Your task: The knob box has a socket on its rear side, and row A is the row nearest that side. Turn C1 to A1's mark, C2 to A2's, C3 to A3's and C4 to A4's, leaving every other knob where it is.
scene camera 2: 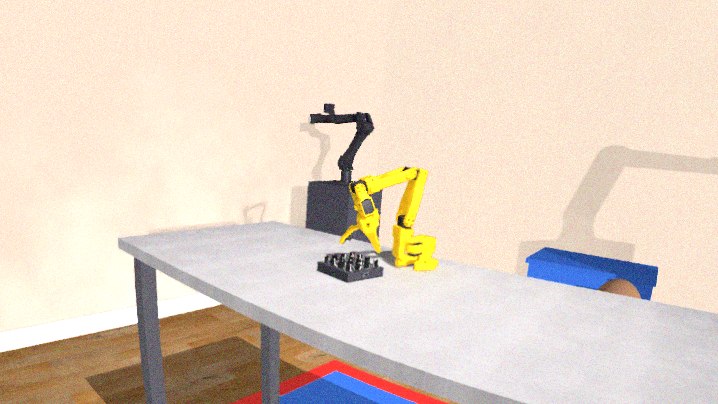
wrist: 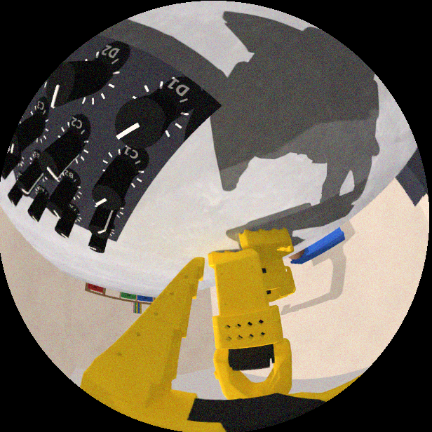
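Seen in the pictures: hand, its tool point: [scene camera 2: 378, 250]; arm's base, origin of its link: [scene camera 2: 411, 266].
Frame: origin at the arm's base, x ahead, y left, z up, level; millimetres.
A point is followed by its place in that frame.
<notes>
The dark knob box [scene camera 2: 332, 272] {x 227, y -65, z 12 mm} [wrist: 161, 151] stands on the table near the arm's base. A small mark, perhaps the socket, shows on one side in the scene view. In the wrist view, the lines on C1 [wrist: 110, 187] and D1 [wrist: 140, 120] point lower left; the line on C2 [wrist: 52, 155] points lower right. C3 [wrist: 25, 131] is at the left edge. The row A knobs are small and partly covered; their marks and C4's cannot be read. My gripper [scene camera 2: 361, 246] is open and empty above the box; one jaw [wrist: 155, 335] shows in the wrist view.
The grey table [scene camera 2: 241, 273] {x 375, y -202, z 0 mm} carries the box and the yellow arm's base [scene camera 2: 401, 246] {x 46, y -6, z 58 mm} [wrist: 267, 270] beside it. A black arm [scene camera 2: 355, 143] stands on a dark pedestal [scene camera 2: 326, 208] behind the table. A blue bench-like object [scene camera 2: 567, 266] [wrist: 320, 247] is by the wall.
</notes>
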